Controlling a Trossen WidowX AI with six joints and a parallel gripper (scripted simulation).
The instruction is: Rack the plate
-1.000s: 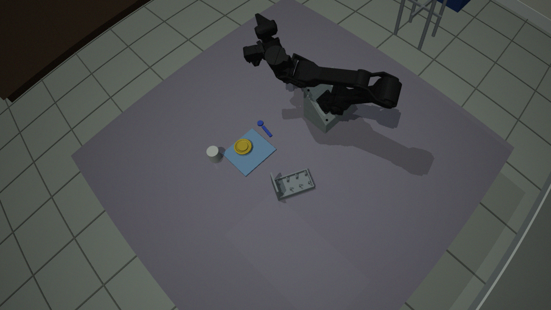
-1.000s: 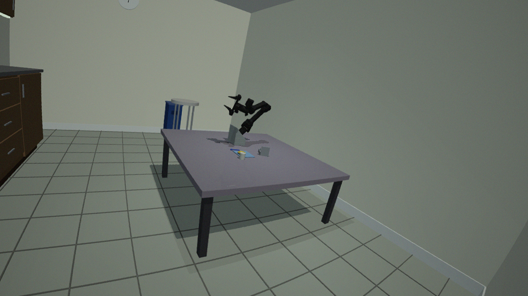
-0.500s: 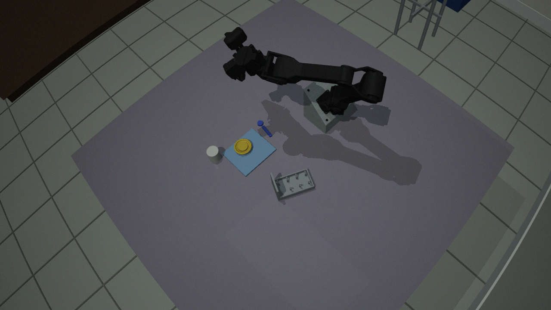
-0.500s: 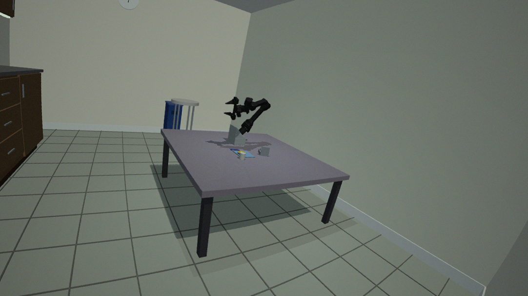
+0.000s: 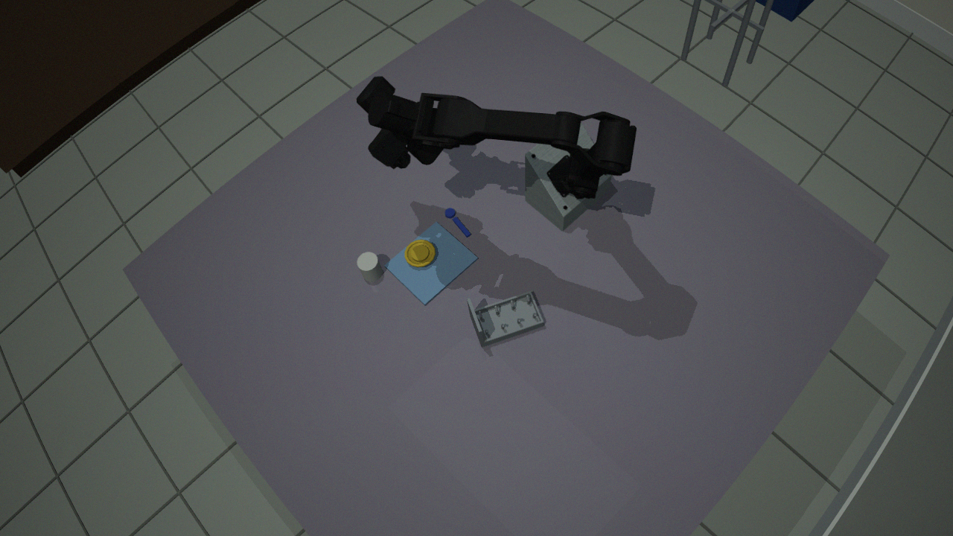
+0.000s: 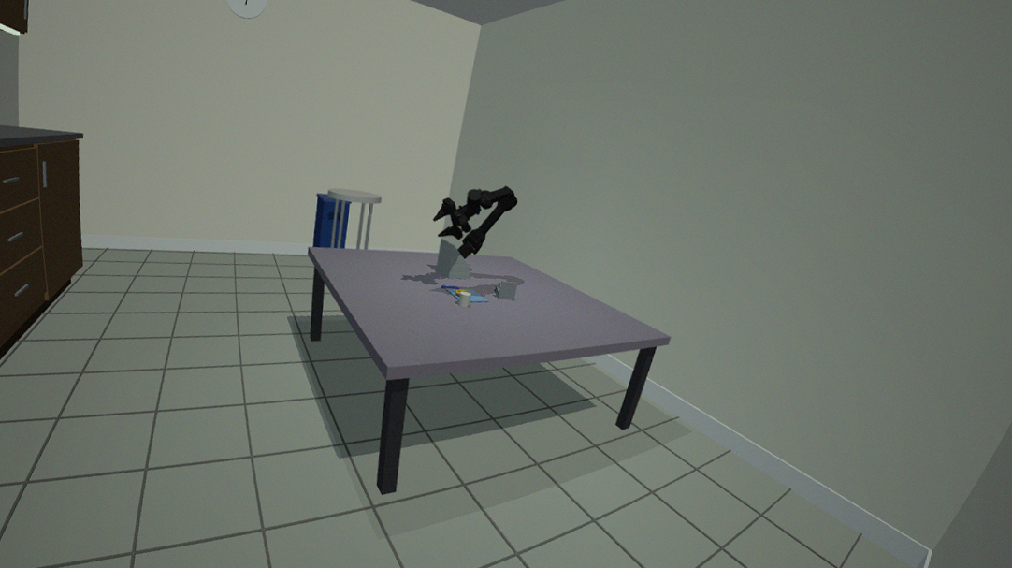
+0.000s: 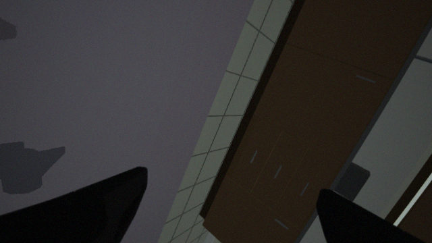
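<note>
Now: the yellow plate 25 cm below my gripper tip, 14 cm to the left of it and 8 cm ahead of it. From my gripper tip the other things lie so: light blue mat 27 cm below, 16 cm to the left, 7 cm ahead; then blue spoon 27 cm below, 13 cm to the left, 3 cm behind; then white cup 25 cm below, 18 cm ahead, 9 cm to the left.
</note>
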